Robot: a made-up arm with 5 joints.
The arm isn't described. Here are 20 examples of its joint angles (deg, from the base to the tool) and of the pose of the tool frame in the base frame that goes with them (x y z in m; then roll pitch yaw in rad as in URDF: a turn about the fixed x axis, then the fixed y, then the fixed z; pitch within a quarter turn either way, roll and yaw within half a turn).
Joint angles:
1: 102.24 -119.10 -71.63 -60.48 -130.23
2: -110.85 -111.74 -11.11 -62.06 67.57
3: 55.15 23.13 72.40 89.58 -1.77
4: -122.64 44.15 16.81 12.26 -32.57
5: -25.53 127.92 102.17 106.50 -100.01
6: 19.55 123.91 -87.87 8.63 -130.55
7: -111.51 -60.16 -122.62 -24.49 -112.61
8: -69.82 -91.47 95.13 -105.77 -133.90
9: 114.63 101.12 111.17 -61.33 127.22
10: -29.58 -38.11 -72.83 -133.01 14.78
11: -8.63 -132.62 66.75 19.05 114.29
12: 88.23 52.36 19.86 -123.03 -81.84
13: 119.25 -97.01 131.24 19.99 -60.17
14: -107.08 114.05 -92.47 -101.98 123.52
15: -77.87 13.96 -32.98 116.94 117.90
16: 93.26 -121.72 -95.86 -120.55 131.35
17: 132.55 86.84 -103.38 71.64 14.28
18: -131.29 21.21 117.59 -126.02 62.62
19: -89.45 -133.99 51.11 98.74 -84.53
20: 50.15 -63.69 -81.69 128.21 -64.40
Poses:
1: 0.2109 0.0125 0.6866 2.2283 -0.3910 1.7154
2: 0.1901 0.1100 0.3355 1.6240 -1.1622 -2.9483
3: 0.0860 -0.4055 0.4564 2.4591 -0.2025 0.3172
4: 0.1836 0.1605 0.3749 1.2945 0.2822 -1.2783
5: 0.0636 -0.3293 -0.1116 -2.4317 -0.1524 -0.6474
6: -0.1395 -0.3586 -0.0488 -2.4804 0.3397 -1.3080
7: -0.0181 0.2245 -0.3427 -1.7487 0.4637 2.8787
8: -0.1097 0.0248 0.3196 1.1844 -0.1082 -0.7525
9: 0.5244 -0.0893 0.3703 -1.4735 -0.8622 -0.3057
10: 0.0177 -0.4599 -0.2518 -2.1857 0.4299 0.1199
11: -0.2314 -0.3526 0.4067 2.3749 -0.2091 -1.3341
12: -0.2118 0.0090 0.4278 1.1393 -1.2964 -0.2048
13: -0.3344 0.1485 0.6338 2.2984 0.1692 -2.5450
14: -0.0039 0.4402 -0.3444 -1.8667 -0.0459 2.1092
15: -0.0639 0.3544 -0.2919 -2.9081 1.1242 3.1094
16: -0.0039 0.1047 0.8382 1.0567 -0.4456 0.3030
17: 0.0368 -0.0488 0.2272 -1.3015 0.8362 1.1678
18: 0.0964 0.2456 0.5871 2.2640 -0.5567 0.4964
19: -0.1696 -0.0875 -0.1875 -1.5067 -0.5294 -2.4885
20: -0.2294 -0.2420 0.1218 -1.1131 0.6118 0.4191
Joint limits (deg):
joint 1: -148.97..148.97
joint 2: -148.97..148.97
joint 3: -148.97..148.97
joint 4: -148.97..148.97
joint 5: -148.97..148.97
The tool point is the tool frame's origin. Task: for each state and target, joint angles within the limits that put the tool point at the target. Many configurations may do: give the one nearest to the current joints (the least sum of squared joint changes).
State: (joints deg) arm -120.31 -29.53 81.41 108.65 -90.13
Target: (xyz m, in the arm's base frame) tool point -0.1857 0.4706 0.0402
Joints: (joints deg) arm -127.44 -33.35 72.69 87.84 -95.64
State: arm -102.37 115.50 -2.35 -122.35 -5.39
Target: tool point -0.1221 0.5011 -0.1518
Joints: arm -128.92 133.87 -56.32 -131.48 32.30
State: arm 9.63 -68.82 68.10 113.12 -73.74
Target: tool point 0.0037 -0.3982 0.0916
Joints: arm 2.56 -68.56 79.15 130.56 -63.95
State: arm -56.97 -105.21 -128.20 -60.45 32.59
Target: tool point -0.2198 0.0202 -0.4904
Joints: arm -76.21 -75.17 -145.48 -82.30 42.04
